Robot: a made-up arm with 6 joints. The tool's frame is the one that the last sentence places.
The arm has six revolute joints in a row. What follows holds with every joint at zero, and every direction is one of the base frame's.
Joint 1 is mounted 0.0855 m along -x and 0.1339 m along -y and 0.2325 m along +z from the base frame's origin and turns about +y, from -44.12 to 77.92 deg.
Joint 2 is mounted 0.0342 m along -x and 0.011 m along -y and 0.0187 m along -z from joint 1 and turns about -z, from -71.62 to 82.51 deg.
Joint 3 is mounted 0.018 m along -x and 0.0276 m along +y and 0.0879 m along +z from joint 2 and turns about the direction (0.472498, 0.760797, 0.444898), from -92.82 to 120.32 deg.
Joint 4 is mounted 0.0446 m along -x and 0.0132 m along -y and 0.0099 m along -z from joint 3 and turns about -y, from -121.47 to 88.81 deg.
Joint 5 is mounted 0.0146 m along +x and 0.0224 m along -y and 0.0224 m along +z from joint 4 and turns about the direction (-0.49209, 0.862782, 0.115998), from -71.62 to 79.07 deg.
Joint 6 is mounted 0.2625 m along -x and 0.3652 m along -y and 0.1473 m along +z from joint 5 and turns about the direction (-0.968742, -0.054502, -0.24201), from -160.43 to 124.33 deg.
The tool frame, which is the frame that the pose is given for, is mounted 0.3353 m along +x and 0.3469 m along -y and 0.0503 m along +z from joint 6; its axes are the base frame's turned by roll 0, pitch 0 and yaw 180 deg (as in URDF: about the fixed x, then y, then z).
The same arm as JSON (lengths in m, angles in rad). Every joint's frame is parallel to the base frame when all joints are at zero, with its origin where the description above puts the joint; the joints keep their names.
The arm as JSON. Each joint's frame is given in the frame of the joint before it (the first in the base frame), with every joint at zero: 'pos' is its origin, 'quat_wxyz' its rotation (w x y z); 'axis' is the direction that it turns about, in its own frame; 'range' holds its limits. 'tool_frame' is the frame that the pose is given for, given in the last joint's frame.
{"length_unit": "m", "angle_unit": "rad", "joints": [
  {"joint": "joint 1", "pos": [-0.0855, -0.1339, 0.2325], "quat_wxyz": [1.0, 0.0, 0.0, 0.0], "axis": "+y", "range": [-0.77, 1.36]},
  {"joint": "joint 2", "pos": [-0.0342, -0.011, -0.0187], "quat_wxyz": [1.0, 0.0, 0.0, 0.0], "axis": "-z", "range": [-1.25, 1.4401]},
  {"joint": "joint 3", "pos": [-0.018, 0.0276, 0.0879], "quat_wxyz": [1.0, 0.0, 0.0, 0.0], "axis": [0.472498, 0.760797, 0.444898], "range": [-1.62, 2.1]},
  {"joint": "joint 4", "pos": [-0.0446, -0.0132, -0.0099], "quat_wxyz": [1.0, 0.0, 0.0, 0.0], "axis": "-y", "range": [-2.1201, 1.55]},
  {"joint": "joint 5", "pos": [0.0146, -0.0224, 0.0224], "quat_wxyz": [1.0, 0.0, 0.0, 0.0], "axis": [-0.49209, 0.862782, 0.115998], "range": [-1.25, 1.38]},
  {"joint": "joint 6", "pos": [-0.2625, -0.3652, 0.1473], "quat_wxyz": [1.0, 0.0, 0.0, 0.0], "axis": [-0.968742, -0.054502, -0.24201], "range": [-2.8, 2.17]}
], "tool_frame": {"pos": [0.3353, -0.3469, 0.0503], "quat_wxyz": [0.0, 0.0, 0.0, 1.0]}}

